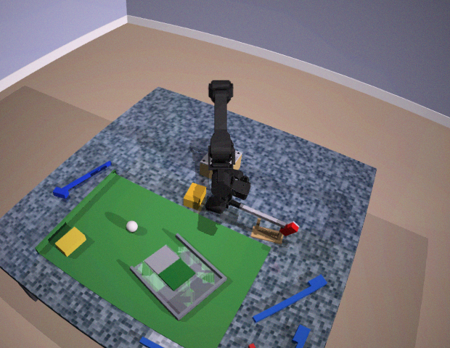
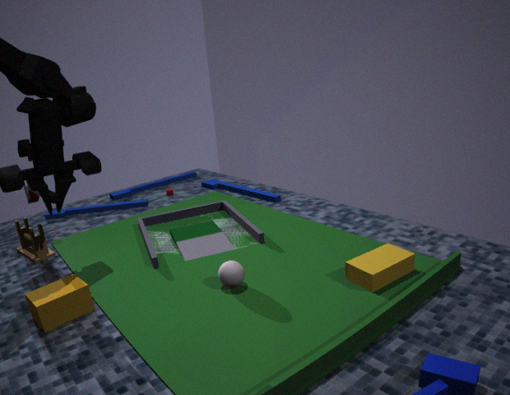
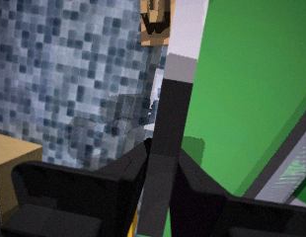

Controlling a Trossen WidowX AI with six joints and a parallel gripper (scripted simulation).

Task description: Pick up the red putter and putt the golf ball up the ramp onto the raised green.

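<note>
My gripper tip is 2 cm past the red putter, 11 cm to the right of it and 2 cm below it. Round my gripper tip: wooden stand 6 cm behind, 15 cm to the left, 9 cm below; green felt 26 cm ahead, 14 cm to the right, 12 cm below; white golf ball 24 cm ahead, 26 cm to the right, 10 cm below.
</note>
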